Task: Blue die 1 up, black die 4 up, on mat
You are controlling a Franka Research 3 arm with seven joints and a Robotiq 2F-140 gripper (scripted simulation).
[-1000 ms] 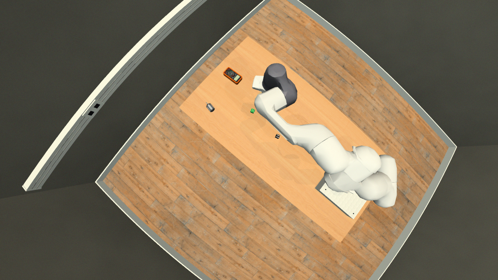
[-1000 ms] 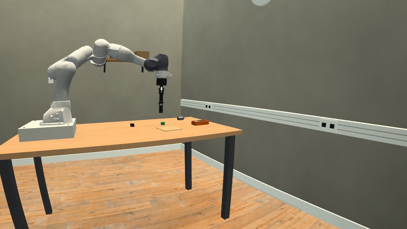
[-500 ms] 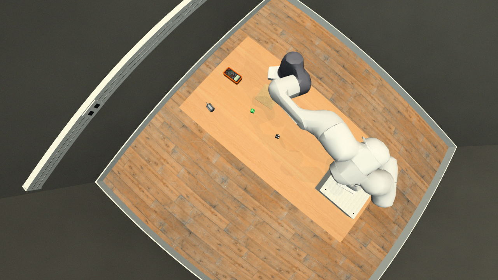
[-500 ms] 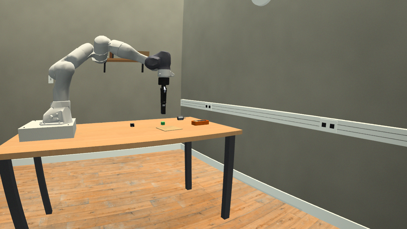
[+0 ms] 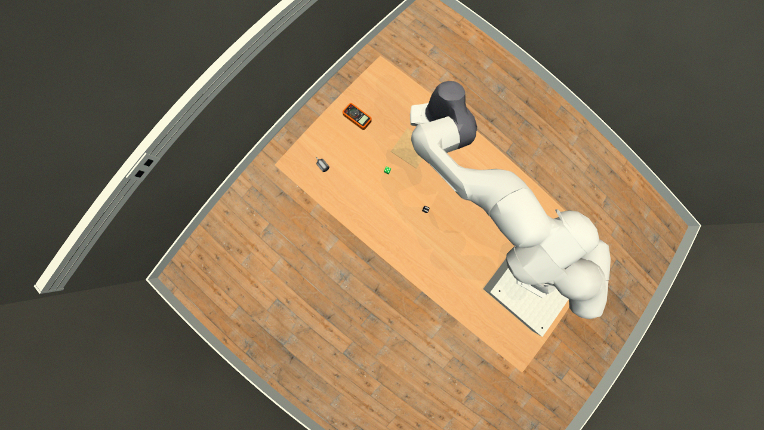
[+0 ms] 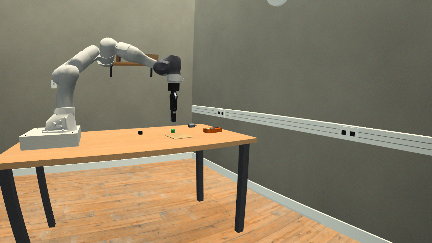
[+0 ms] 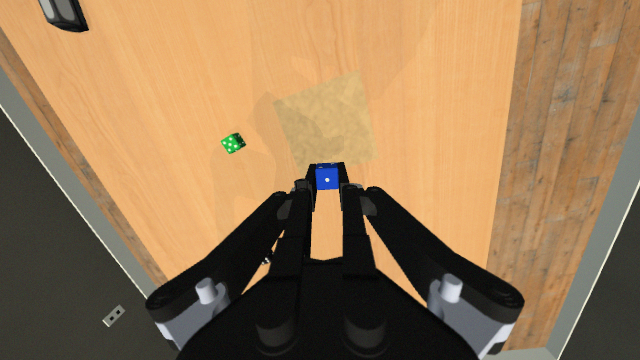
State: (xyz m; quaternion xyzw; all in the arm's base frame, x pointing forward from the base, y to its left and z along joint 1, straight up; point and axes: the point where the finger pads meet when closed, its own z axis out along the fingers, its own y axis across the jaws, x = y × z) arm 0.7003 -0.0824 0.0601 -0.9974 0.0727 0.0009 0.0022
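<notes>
The tan mat is 40 mm ahead of my hand, 10 mm to the right of it and 130 mm below it. From my hand the other things lie so: blue die: 20 mm below; then green die: 50 mm ahead, 150 mm to the left, 120 mm below; then black die: 190 mm behind, 170 mm to the left, 120 mm below.
</notes>
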